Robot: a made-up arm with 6 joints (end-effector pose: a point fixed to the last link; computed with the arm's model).
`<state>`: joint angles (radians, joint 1 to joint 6).
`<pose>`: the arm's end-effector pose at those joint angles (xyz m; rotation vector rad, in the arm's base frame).
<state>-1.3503 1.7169 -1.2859 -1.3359 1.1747 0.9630</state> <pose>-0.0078 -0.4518 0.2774 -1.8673 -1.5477 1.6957</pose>
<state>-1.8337 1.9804 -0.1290 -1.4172 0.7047 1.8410</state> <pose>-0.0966 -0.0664 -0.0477 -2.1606 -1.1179 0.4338</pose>
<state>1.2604 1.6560 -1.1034 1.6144 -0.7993 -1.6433</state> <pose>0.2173 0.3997 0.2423 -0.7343 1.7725 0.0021</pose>
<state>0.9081 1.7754 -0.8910 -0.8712 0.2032 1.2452</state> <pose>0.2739 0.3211 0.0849 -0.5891 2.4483 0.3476</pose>
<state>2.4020 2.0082 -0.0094 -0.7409 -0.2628 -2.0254</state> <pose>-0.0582 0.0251 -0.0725 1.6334 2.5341 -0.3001</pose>
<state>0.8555 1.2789 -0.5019 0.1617 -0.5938 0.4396</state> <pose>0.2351 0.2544 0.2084 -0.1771 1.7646 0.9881</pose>
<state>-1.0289 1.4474 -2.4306 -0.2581 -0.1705 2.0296</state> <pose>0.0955 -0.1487 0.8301 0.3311 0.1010 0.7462</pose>
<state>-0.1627 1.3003 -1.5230 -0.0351 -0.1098 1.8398</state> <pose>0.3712 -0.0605 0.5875 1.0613 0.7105 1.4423</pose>
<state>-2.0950 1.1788 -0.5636 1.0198 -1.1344 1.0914</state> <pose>-0.2286 -0.2125 0.2845 0.8883 -1.1203 -0.8835</pose>
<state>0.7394 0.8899 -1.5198 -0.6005 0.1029 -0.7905</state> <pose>0.1329 0.1118 0.6802 -0.8088 0.5117 -0.6271</pose>
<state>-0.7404 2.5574 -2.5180 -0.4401 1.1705 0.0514</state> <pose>0.4466 -0.4712 0.1939 0.9627 2.5914 -0.7998</pose>
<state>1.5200 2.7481 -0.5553 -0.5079 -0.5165 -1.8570</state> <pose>-0.0216 0.1343 -0.2226 -2.9165 -1.0270 0.3920</pose>
